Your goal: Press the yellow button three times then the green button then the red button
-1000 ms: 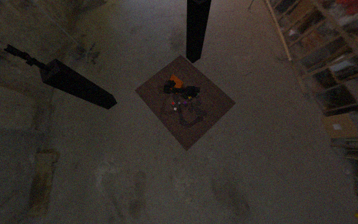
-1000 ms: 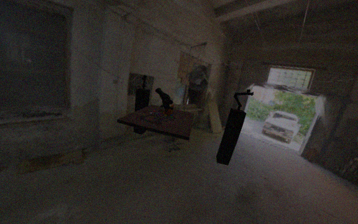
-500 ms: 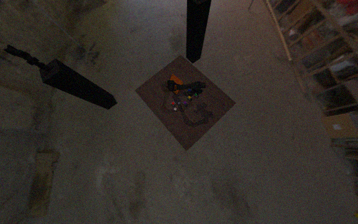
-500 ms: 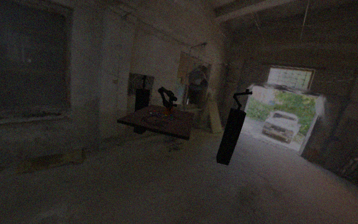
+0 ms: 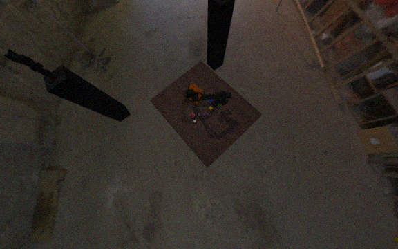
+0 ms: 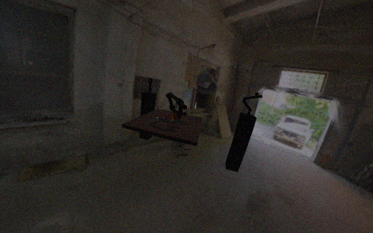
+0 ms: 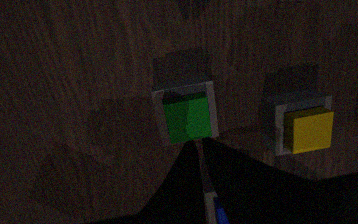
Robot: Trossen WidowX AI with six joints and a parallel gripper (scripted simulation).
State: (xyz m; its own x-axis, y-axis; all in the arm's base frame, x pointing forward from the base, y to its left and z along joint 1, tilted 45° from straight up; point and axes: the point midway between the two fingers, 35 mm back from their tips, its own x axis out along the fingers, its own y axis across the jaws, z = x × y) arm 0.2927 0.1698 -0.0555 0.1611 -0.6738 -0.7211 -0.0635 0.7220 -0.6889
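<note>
Right now the green button is 5 cm below my gripper tip. From my gripper tip the other things lie so: red button (32 cm to the right, 9 cm behind, 5 cm below); purple button (19 cm to the right, 5 cm below); yellow button (10 cm to the right, 5 cm below, 3 cm behind).
</note>
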